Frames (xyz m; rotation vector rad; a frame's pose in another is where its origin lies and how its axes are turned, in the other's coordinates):
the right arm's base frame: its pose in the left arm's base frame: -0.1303 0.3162 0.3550 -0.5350 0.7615 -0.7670
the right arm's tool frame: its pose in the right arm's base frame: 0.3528 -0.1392 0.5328 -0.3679 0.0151 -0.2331
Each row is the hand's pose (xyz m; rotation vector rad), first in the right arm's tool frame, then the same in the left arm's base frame.
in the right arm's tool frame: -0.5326 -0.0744 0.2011 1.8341 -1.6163 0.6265
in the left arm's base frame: 0.3465 0.5543 0.8857 0.4651 -1.0100 0.0959
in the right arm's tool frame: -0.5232 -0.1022 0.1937 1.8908 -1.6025 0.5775
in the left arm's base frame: 0.3379 0.5345 0.9069 0.4935 -1.0422 0.0526
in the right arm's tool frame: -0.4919 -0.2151 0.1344 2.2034 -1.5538 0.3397
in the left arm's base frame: 0.2739 0.4508 0.9853 0.6697 -1.2353 -0.1344
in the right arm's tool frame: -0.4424 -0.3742 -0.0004 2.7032 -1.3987 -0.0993
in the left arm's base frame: 0.1401 0.3117 1.0784 0.9860 -1.5454 -0.4436
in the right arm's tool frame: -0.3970 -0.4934 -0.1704 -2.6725 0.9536 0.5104
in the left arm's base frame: -0.0185 0.1780 1.1247 1.3282 -1.8328 -0.7549
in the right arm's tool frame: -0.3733 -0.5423 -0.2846 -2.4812 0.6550 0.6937
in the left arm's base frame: -0.1213 0.1045 1.1285 1.5481 -1.9993 -0.9426
